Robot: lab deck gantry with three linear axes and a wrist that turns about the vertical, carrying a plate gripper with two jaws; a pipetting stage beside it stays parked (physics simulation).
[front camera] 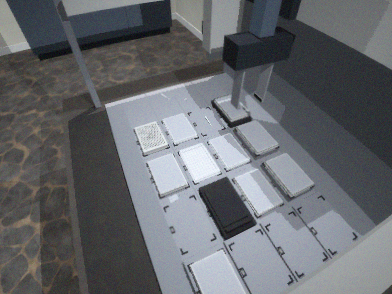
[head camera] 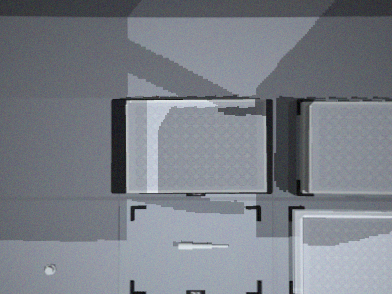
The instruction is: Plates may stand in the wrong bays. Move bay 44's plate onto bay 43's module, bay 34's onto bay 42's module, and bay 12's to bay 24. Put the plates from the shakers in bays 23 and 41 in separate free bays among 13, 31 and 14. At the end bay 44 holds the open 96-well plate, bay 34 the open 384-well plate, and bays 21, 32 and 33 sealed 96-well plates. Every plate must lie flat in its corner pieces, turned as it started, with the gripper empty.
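Frame: origin at the robot's base, x ahead, y right, z down, level; metres.
Seen in the pictures: gripper, fingertip midpoint: (front camera: 247, 102); robot's base at its link origin: (front camera: 134, 130).
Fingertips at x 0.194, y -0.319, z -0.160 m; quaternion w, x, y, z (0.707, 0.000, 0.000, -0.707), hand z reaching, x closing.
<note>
Pixels of each thing's middle, then the offset from my fingertips to it. "spot": a spot on its surface instead.
- pale plate at the middle of its body: (head camera: 196, 146) (front camera: 231, 107) dx -0.130, dy -0.046, dz +0.131 m
- bay 42 at a spot on its surface: (head camera: 357, 147) (front camera: 253, 131) spot: dx +0.013, dy -0.045, dz +0.127 m
- bay 43 at a spot on its surface: (front camera: 288, 175) spot: dx +0.206, dy -0.035, dz +0.127 m
- Bay 12's plate at the middle of its body: (front camera: 166, 173) dx +0.034, dy +0.276, dz +0.153 m
- black shaker at the middle of its body: (front camera: 226, 205) dx +0.202, dy +0.168, dz +0.145 m
- white plate at the middle of its body: (front camera: 219, 284) dx +0.361, dy +0.276, dz +0.139 m
- dotted white rack at the middle of its body: (front camera: 150, 137) dx -0.130, dy +0.276, dz +0.153 m
- bay 21 at a spot on its surface: (front camera: 180, 128) spot: dx -0.120, dy +0.169, dz +0.146 m
- bay 22 at a spot on its surface: (front camera: 200, 162) spot: dx +0.043, dy +0.169, dz +0.147 m
- bay 32 at a spot on its surface: (front camera: 229, 151) spot: dx +0.043, dy +0.066, dz +0.146 m
- bay 33 at a spot on its surface: (front camera: 257, 194) spot: dx +0.210, dy +0.073, dz +0.146 m
- thin white rod at the middle of its body: (head camera: 203, 246) (front camera: 208, 121) dx -0.123, dy +0.057, dz +0.157 m
- small white piece at the middle of its body: (head camera: 49, 269) dx -0.280, dy +0.081, dz +0.158 m
My gripper (front camera: 248, 101) is open, its jaws hanging over the pale plate (front camera: 231, 108) (head camera: 207, 150) on the dark shaker (front camera: 245, 121) (head camera: 118, 146) in bay 41. The gripper does not show in the head view. Pale-topped plates stand in bay 42 (front camera: 256, 137) (head camera: 357, 147) and bay 43 (front camera: 288, 175). Bay 12's plate (front camera: 167, 172) is in place. The black shaker (front camera: 225, 205) in bay 23 has no plate on it. A white plate (front camera: 217, 274) stands in bay 14. Bays 13, 24, 34, 44 and 31 hold no plate. Whether each plate is sealed is unclear.
Bay 11 holds a dotted white rack (front camera: 151, 137). White plates stand in bay 21 (front camera: 180, 128), bay 22 (front camera: 200, 162), bay 32 (front camera: 229, 151) and bay 33 (front camera: 257, 194). A thin white rod (front camera: 208, 120) (head camera: 197, 246) lies in bay 31, and a small white piece (head camera: 49, 269) lies left of it.
</note>
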